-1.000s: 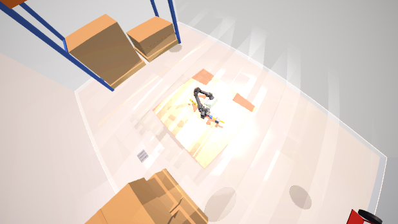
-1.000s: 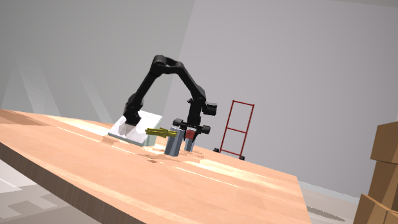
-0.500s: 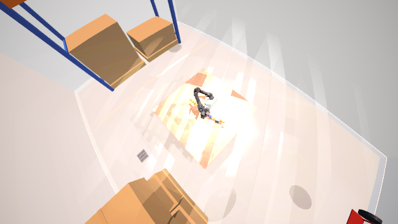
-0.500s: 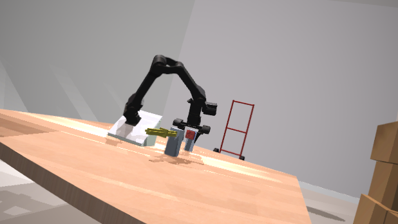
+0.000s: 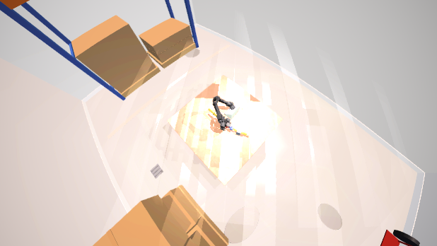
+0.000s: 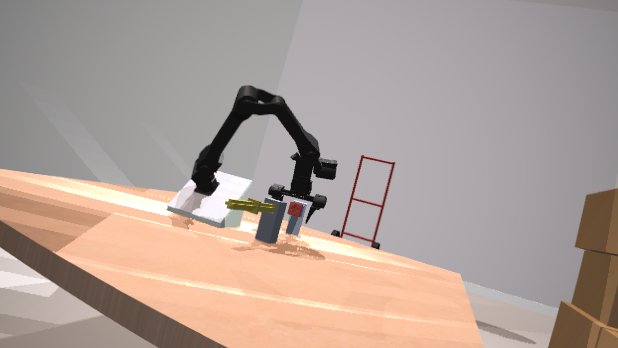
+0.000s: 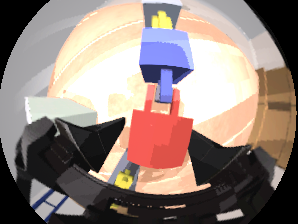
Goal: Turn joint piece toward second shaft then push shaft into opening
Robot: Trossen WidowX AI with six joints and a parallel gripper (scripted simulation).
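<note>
Right now my gripper tip is 1 cm to the right of the red joint piece and 4 cm below it.
</note>
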